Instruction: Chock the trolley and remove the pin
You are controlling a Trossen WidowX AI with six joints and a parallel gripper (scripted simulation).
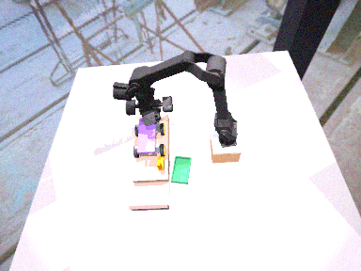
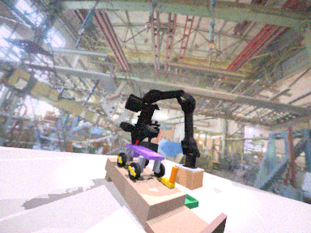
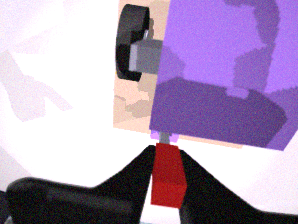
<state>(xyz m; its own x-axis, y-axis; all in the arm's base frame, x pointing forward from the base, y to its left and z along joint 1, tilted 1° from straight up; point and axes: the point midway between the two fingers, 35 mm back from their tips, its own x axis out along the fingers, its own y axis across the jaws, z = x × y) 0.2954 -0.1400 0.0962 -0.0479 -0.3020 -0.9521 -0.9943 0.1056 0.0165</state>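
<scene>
My gripper tip is 8 cm past the green tray, 22 cm to the right of it and 16 cm above it. Also, from my gripper tip: brown ramp (3 cm ahead, 10 cm to the left, 10 cm below); red-headed stop pin (right at my gripper tip); purple trolley (3 cm ahead, 10 cm to the left, 4 cm below).
</scene>
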